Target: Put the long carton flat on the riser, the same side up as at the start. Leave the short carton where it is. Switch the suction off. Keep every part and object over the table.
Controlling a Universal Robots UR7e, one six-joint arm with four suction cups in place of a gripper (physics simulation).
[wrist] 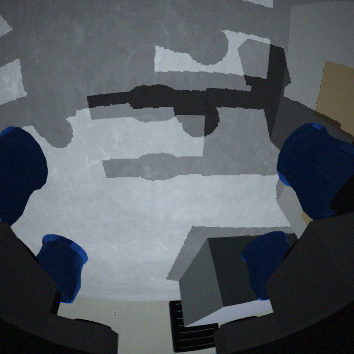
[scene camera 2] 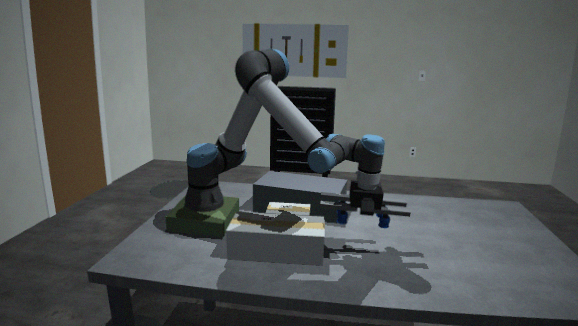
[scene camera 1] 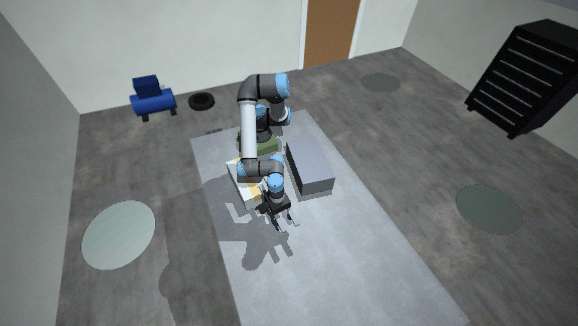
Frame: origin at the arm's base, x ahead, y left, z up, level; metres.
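Where they show: hand, tool point: (wrist: 161,218) (scene camera 2: 362,218); arm's base, link origin: (scene camera 2: 204,203) (scene camera 1: 260,135).
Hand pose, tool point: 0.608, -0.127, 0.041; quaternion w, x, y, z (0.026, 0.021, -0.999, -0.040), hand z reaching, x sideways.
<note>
Things, the pixels of their centre, and the offset from my tool point, as dx, dy, dz. Level surfaces: height alone.
- long carton, body centre: (scene camera 2: 277,237) (scene camera 1: 248,181) -0.279, -0.081, -0.056
- short carton, body centre: (scene camera 2: 288,221) -0.261, +0.053, -0.056
- grey riser, body centre: (wrist: 266,280) (scene camera 2: 300,195) (scene camera 1: 308,164) -0.244, +0.312, -0.048
- table, surface height: dz -0.108
The long carton (scene camera 1: 251,200) (scene camera 2: 275,247) (wrist: 312,40), white-grey with orange tape, lies flat on the table, partly shaded and partly hidden by the arm in scene camera 1. The short carton (scene camera 2: 296,206) stands behind it in scene camera 2, mostly hidden; in scene camera 1 the arm covers it. The grey riser (scene camera 1: 311,161) (scene camera 2: 295,182) (wrist: 200,287) stands beyond the cartons, its visible top bare. My gripper (scene camera 1: 283,221) (scene camera 2: 363,220) (wrist: 166,220) is open: its blue cups hang above the table beyond the cartons' ends, holding nothing and touching neither carton.
The arm's green base block (scene camera 1: 267,146) (scene camera 2: 195,226) stands at the cartons' other end. The table (scene camera 1: 345,270) (scene camera 2: 475,250) carries the arm's shadows. A black drawer cabinet (scene camera 1: 520,75) (scene camera 2: 302,130), a blue compressor (scene camera 1: 152,101) and a tyre (scene camera 1: 201,101) stand on the floor.
</note>
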